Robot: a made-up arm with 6 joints.
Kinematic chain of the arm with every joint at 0, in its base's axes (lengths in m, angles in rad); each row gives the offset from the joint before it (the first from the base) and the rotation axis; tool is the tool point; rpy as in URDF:
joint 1: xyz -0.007 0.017 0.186 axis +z
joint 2: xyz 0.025 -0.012 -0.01 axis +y
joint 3: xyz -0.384 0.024 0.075 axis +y
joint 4: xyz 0.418 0 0.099 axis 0.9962 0 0.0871
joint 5: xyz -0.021 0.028 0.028 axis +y
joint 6: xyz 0.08 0.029 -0.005 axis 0.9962 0 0.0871
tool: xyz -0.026 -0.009 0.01 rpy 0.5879 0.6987 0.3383
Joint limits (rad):
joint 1: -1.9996..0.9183
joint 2: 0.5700..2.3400
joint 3: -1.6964..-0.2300
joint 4: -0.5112..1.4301
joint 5: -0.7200..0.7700
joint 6: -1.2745..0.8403
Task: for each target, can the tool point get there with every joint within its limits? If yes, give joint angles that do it. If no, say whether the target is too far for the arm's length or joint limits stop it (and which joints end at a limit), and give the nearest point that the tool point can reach.
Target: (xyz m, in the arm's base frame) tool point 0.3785 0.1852 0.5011
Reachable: yes | joints 0.4646 1.1907 -0.6972 1.1861 -0.5055 -0.1767
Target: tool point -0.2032 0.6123 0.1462
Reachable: no: joint limits stop it (at a limit: joint 1, joint 4, joint 5, joint 6) | nearest point 0.1270 0.3600 0.1462 | short by 0.416 m
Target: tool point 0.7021 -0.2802 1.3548
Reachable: no: too far | nearest point 0.4063 -0.1562 0.8466 | short by 0.601 m
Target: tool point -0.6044 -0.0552 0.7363
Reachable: no: joint limits stop it (at a limit: joint 2, joint 3, joint 5) | nearest point -0.2524 -0.0127 0.9185 | short by 0.399 m
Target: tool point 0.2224 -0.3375 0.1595
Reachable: yes | joints -1.1679 1.7051 -0.4594 -0.0771 0.0473 -0.6919
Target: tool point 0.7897 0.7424 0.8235
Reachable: no: too far | nearest point 0.5108 0.4885 0.5915 | short by 0.443 m
